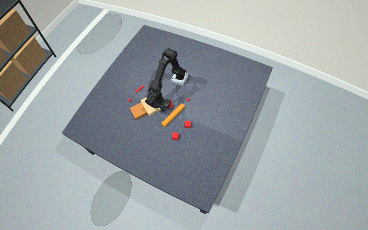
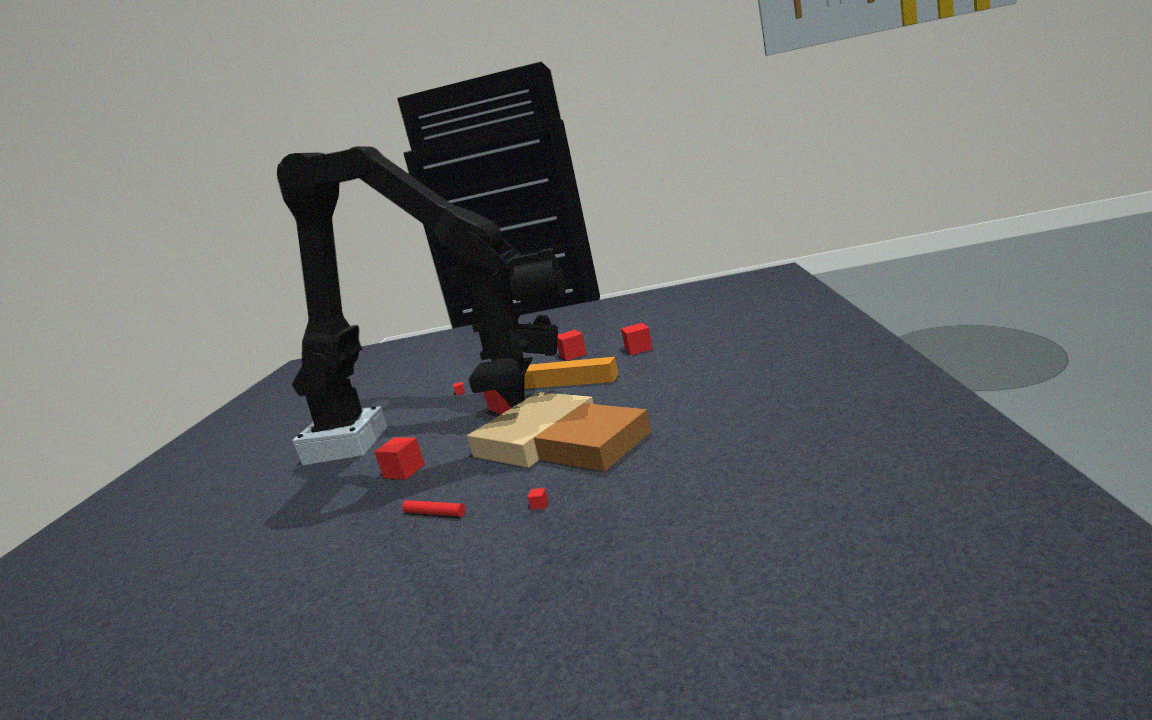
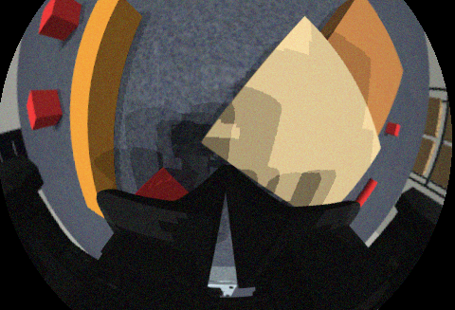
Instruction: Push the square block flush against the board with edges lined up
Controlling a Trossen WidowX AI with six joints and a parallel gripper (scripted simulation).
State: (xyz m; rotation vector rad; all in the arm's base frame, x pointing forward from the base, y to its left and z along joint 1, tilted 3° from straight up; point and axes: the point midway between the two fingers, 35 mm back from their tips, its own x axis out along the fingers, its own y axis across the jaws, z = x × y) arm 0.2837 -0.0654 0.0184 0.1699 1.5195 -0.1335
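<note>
Right now the tan block is 80 mm to the right of my gripper tip and 20 mm ahead of it. The rest, counted from my gripper tip: red rod 220 mm to the right, 100 mm behind; orange board 120 mm to the left, 50 mm ahead; brown square block 140 mm to the right, 90 mm ahead.
</note>
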